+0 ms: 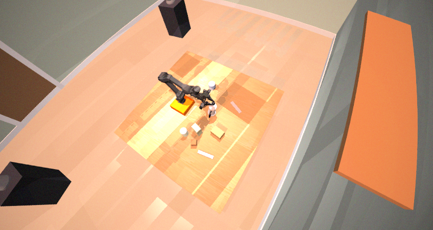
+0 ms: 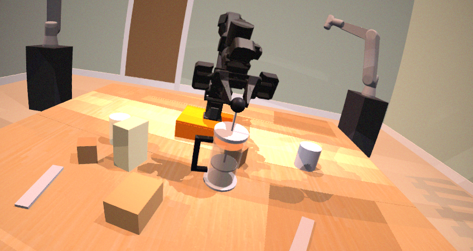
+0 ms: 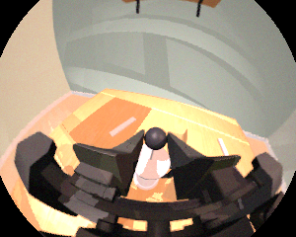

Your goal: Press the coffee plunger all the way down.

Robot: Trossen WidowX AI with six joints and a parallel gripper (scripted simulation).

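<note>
The glass coffee press lies 20 mm behind my gripper tip, 20 mm to the right of it and 100 mm below it. Round my gripper tip: tan box (100 mm ahead, 180 mm to the right, 180 mm below); grey cylinder (170 mm behind, 270 mm to the left, 170 mm below); cream block (80 mm behind, 230 mm to the right, 150 mm below).
</note>
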